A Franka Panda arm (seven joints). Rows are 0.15 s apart.
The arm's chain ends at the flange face. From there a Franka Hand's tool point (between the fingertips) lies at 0.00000 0.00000 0.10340 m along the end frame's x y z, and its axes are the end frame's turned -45 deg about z.
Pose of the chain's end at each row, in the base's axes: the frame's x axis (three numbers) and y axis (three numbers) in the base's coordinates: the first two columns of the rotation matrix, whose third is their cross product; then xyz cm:
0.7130 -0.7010 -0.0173 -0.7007 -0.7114 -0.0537 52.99 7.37 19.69
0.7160 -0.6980 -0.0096 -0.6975 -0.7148 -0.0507 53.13 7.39 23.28
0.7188 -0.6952 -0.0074 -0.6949 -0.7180 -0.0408 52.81 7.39 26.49
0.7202 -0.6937 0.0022 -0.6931 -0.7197 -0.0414 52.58 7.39 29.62
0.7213 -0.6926 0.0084 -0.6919 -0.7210 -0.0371 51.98 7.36 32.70
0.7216 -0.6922 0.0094 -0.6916 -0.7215 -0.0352 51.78 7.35 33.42
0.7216 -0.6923 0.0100 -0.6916 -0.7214 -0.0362 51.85 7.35 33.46
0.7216 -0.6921 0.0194 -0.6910 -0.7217 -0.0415 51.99 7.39 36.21
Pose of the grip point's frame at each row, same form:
0.9996 0.0074 0.0257 0.0087 -0.9987 -0.0502 53.25 7.89 9.37
0.9995 0.0119 0.0291 0.0131 -0.9990 -0.0426 53.42 7.83 12.95
0.9996 0.0161 0.0236 0.0169 -0.9993 -0.0341 53.05 7.75 16.16
0.9994 0.0184 0.0308 0.0192 -0.9994 -0.0277 52.89 7.68 19.29
0.9993 0.0201 0.0322 0.0208 -0.9996 -0.0203 52.31 7.58 22.37
0.9993 0.0207 0.0315 0.0212 -0.9996 -0.0182 52.10 7.55 23.09
0.9993 0.0206 0.0327 0.0212 -0.9996 -0.0185 52.18 7.55 23.13
0.9989 0.0209 0.0431 0.0216 -0.9997 -0.0156 52.43 7.56 25.88

